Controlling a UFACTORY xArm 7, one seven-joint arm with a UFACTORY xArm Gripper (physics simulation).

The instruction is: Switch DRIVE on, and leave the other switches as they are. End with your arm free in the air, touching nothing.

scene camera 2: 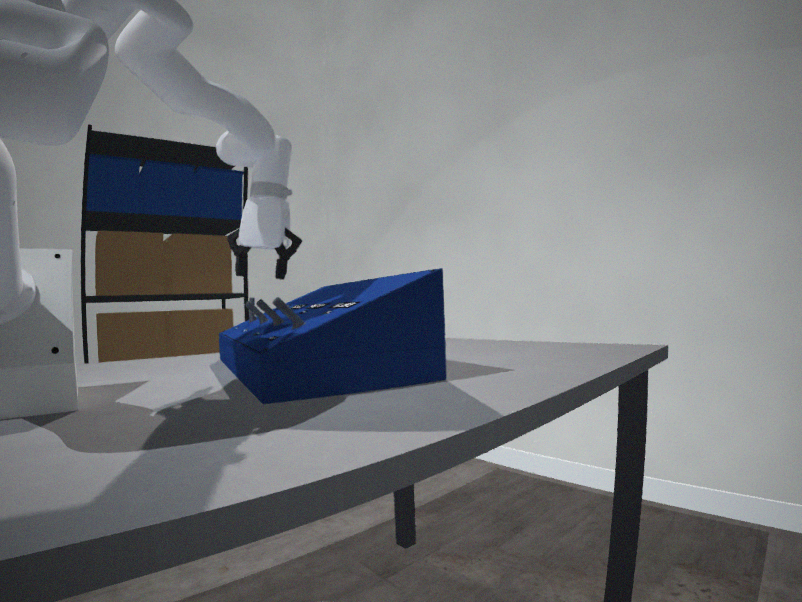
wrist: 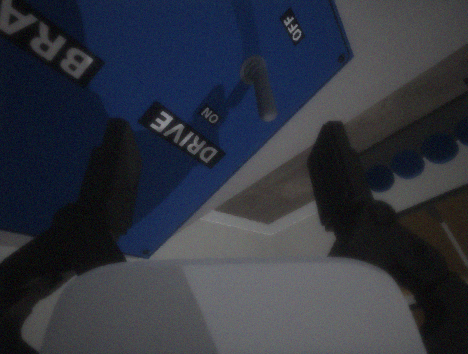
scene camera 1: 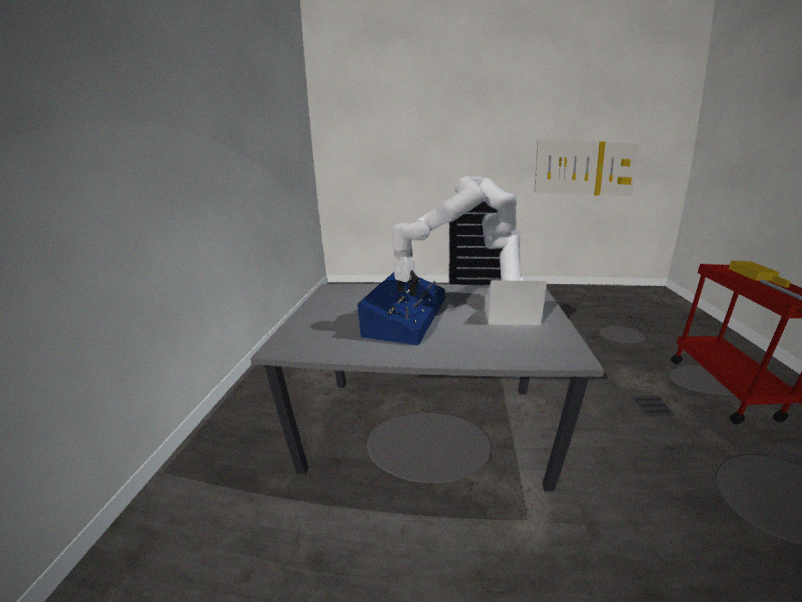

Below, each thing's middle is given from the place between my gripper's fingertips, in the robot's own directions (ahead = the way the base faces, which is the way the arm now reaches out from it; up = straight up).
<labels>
My hand is 30 mm short of the blue switch box (scene camera 2: pixel 387 332), 150 mm to the left of it and 100 mm above it.
</labels>
